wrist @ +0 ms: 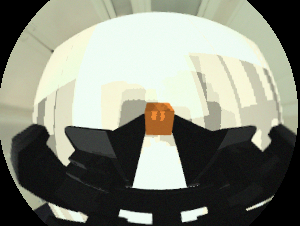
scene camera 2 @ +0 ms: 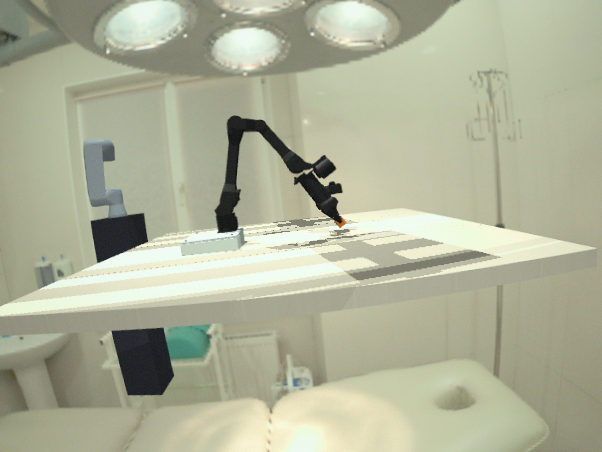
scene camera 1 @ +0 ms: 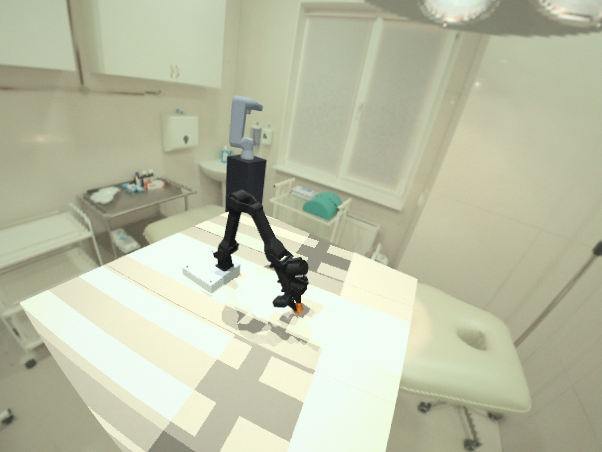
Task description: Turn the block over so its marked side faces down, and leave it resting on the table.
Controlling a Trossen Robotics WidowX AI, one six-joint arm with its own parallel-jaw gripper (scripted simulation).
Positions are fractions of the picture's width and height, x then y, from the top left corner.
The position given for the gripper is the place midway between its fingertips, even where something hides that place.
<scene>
The gripper (scene camera 2: 0.57,0.49) holds an orange block (wrist: 0.54,0.52).
The gripper shows as well in the wrist view (wrist: 0.53,0.52) and in scene camera 1 (scene camera 1: 0.49,0.68).
</scene>
